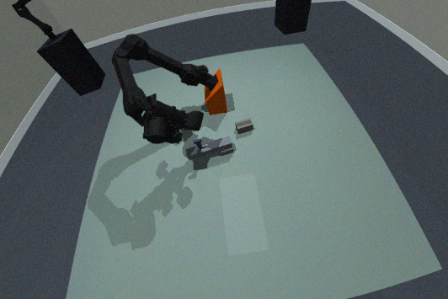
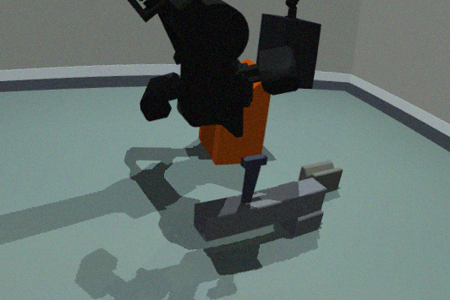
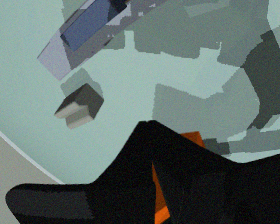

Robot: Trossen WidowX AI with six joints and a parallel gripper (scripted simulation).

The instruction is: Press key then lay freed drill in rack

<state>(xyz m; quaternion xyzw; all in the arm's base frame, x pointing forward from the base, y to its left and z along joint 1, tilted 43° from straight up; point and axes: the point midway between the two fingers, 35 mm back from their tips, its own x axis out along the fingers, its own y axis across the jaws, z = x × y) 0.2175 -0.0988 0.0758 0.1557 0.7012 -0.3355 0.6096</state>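
Right now the dark blue key is 60 mm ahead of my gripper tip, 30 mm below it and 10 mm to the right of it. From my gripper tip the other things lie so: grey-brown rack: 190 mm to the left, 110 mm below, 20 mm behind; then drill: 80 mm below, 60 mm ahead, 40 mm to the left; then grey block: 90 mm below, 60 mm ahead, 20 mm to the left.
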